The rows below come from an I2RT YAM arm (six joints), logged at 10 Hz.
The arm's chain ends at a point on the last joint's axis. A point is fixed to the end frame.
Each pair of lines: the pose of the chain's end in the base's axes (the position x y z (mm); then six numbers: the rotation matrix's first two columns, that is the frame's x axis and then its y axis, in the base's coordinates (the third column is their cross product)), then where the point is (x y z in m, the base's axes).
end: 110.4 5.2 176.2 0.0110 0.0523 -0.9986 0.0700 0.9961 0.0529
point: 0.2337 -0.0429 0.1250
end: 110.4 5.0 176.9 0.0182 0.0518 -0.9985 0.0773 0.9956 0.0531
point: 0.2337 -0.0441 0.1265
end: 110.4 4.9 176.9 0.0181 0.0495 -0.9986 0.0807 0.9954 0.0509
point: 0.2335 -0.0447 0.1266
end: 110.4 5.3 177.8 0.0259 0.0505 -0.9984 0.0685 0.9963 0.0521
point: 0.2345 -0.0428 0.1285
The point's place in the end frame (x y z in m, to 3 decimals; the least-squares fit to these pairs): 0.050 -0.042 0.126
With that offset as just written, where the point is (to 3 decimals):
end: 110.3 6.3 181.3 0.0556 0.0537 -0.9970 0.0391 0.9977 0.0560
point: 0.237 -0.038 0.136
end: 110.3 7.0 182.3 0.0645 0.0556 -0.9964 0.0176 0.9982 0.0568
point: 0.239 -0.035 0.138
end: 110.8 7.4 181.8 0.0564 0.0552 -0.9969 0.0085 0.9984 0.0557
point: 0.239 -0.033 0.137
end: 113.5 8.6 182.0 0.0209 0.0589 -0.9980 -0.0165 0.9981 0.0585
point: 0.241 -0.028 0.132
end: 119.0 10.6 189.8 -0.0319 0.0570 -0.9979 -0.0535 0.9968 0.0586
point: 0.245 -0.021 0.134
